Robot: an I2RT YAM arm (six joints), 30 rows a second.
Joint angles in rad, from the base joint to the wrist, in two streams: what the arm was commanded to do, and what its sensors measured. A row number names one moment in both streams.
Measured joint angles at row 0:
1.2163, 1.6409, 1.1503, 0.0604, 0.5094, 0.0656
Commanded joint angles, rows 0 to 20:
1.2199, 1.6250, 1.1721, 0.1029, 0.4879, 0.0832
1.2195, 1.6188, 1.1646, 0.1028, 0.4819, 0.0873
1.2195, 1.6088, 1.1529, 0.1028, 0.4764, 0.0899
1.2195, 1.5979, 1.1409, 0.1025, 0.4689, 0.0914
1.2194, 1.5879, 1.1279, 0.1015, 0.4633, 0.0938
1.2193, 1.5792, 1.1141, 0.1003, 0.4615, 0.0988
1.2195, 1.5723, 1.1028, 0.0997, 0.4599, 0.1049
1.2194, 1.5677, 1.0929, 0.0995, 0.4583, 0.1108
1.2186, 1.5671, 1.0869, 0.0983, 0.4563, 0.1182
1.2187, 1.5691, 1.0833, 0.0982, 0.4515, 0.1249
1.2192, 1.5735, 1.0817, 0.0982, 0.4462, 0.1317
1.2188, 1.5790, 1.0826, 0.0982, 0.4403, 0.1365
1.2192, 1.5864, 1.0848, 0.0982, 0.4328, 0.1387
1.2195, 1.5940, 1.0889, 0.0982, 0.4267, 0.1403
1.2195, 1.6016, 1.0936, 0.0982, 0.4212, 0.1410
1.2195, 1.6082, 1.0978, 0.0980, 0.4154, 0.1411
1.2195, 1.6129, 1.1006, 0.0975, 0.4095, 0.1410
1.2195, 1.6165, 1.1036, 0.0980, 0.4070, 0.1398
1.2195, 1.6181, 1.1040, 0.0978, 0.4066, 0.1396
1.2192, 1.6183, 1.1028, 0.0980, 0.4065, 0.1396
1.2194, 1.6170, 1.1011, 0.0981, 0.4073, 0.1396
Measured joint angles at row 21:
1.2163, 1.6087, 1.0878, 0.0662, 0.4269, 0.1257
